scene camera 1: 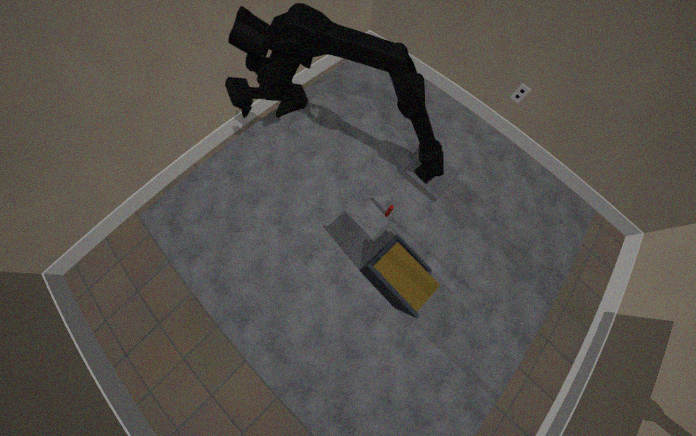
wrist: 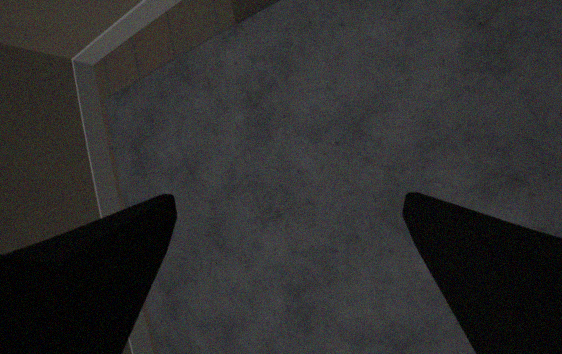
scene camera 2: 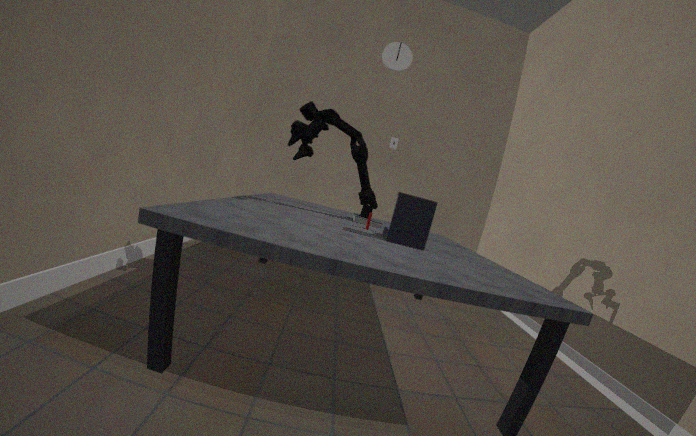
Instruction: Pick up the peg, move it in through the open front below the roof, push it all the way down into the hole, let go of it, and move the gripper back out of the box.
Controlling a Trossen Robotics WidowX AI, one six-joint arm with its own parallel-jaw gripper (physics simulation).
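Pixels of known places: gripper, fingertip midpoint: [scene camera 1: 260, 116] [wrist: 291, 204] [scene camera 2: 291, 152]; arm's base at its link origin: [scene camera 1: 425, 172] [scene camera 2: 364, 217].
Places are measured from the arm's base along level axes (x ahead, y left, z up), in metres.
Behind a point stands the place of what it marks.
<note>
A thin red peg [scene camera 1: 389, 210] @(x 0.217, y 0.031, z 0.028 m) [scene camera 2: 368, 221] @(x 0.217, y 0.028, z 0.005 m) stands upright on the table, between the arm's base and the box. The box [scene camera 1: 390, 293] @(x 0.399, y 0.206, z 0.135 m) [scene camera 2: 411, 221] @(x 0.400, y 0.197, z 0.069 m) has dark grey walls and a yellow roof [scene camera 1: 406, 276] @(x 0.350, y 0.195, z 0.169 m); its open front and the hole do not show clearly in these views. My gripper [scene camera 1: 262, 114] @(x 0.391, y -0.353, z 0.220 m) [scene camera 2: 291, 152] @(x 0.391, y -0.353, z 0.220 m) [wrist: 291, 204] @(x 0.391, y -0.353, z 0.220 m) is open and empty, high above the table's far left part, well away from the peg and the box. The peg and the box do not show in the wrist view.
The grey table [scene camera 1: 287, 308] @(x 0.656, y 0.074, z -0.033 m) [scene camera 2: 287, 231] @(x 0.714, y -0.190, z -0.033 m) [wrist: 300, 125] @(x 0.497, y -0.413, z -0.033 m) carries the arm's base [scene camera 1: 430, 164] @(x 0.050, y 0.008, z 0.116 m) [scene camera 2: 367, 201] @(x 0.054, y -0.006, z 0.090 m), which stands close behind the peg. The arm arches up and out from it. Walls with a white skirting board surround the table, and shadows lie on the table top.
</note>
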